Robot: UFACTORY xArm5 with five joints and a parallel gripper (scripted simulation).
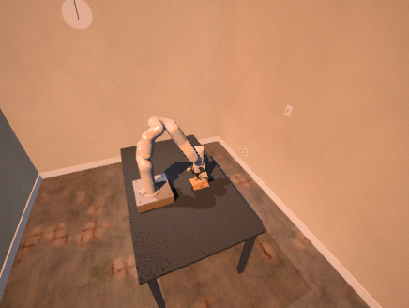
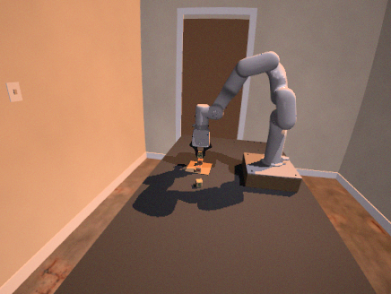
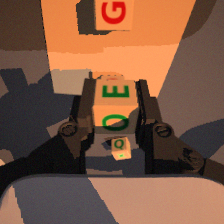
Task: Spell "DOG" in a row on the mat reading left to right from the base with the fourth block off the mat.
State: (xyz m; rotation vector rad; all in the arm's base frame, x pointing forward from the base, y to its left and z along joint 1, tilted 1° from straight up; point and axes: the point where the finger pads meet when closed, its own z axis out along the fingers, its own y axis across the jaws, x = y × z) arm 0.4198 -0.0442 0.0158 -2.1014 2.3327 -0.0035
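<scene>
Right now my hand is 9 cm above the orange mat.
</scene>
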